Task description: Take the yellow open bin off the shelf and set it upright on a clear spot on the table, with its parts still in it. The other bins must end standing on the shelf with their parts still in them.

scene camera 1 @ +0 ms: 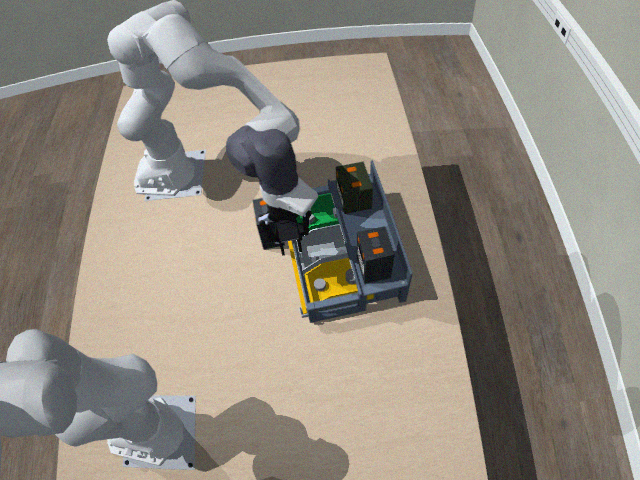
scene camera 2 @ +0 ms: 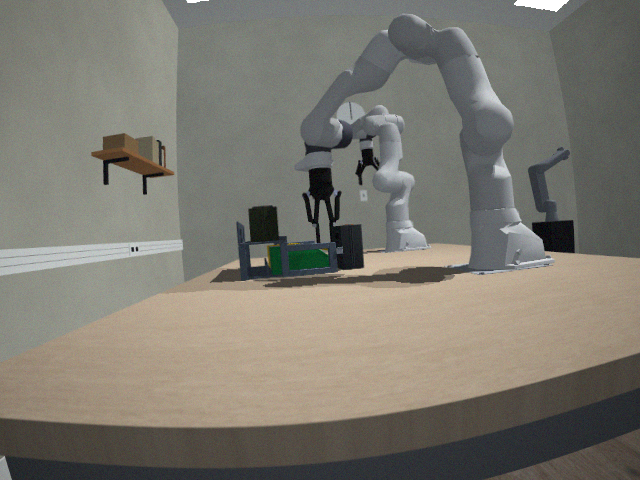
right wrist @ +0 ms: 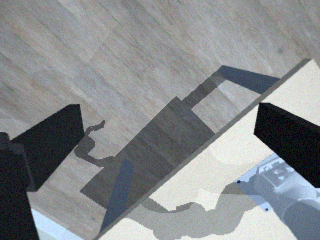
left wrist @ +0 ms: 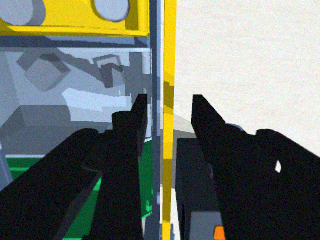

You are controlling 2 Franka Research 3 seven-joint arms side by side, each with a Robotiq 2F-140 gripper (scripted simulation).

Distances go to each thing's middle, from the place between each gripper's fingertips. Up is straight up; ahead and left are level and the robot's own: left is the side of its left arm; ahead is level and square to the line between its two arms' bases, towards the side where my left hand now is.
Labels:
The grey bin (scene camera 1: 326, 242) lies 10 cm ahead of my left hand (scene camera 2: 325, 242), 7 cm below it and 1 cm to the left of it. Round my left hand: green bin (scene camera 1: 322, 209): 12 cm to the left, 9 cm ahead, 7 cm below; blue-grey shelf (scene camera 1: 380, 215): 13 cm ahead, 4 cm below, 2 cm to the left; yellow bin (scene camera 1: 333, 272): 12 cm ahead, 10 cm to the right, 7 cm below.
I see my right gripper 93 cm to the right of the yellow bin, 51 cm short of it and 37 cm above it. From my right hand the other things lie so: green bin: 115 cm to the left, 48 cm ahead, 37 cm below; then blue-grey shelf: 104 cm to the left, 52 cm ahead, 35 cm below; then grey bin: 104 cm to the left, 49 cm ahead, 37 cm below.

